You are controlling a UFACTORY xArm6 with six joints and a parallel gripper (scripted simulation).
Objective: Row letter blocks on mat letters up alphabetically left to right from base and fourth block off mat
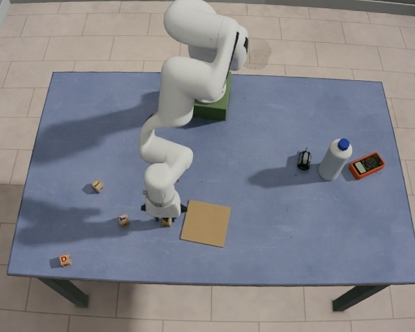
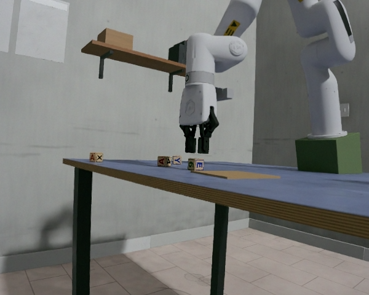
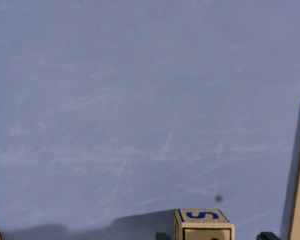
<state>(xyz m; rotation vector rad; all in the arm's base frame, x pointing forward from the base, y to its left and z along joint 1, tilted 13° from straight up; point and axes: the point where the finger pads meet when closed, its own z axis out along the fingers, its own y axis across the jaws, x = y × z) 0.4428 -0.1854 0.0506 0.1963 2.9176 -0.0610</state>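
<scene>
My gripper is now 33 cm to the left of the wooden block, 10 cm short of it and 5 cm above it. Also, from my hand: black object 50 cm to the left, 18 cm behind, 4 cm below; then tan mat 13 cm to the left, 6 cm below, 2 cm ahead; then orange multimeter 73 cm to the left, 12 cm behind, 5 cm below.
</scene>
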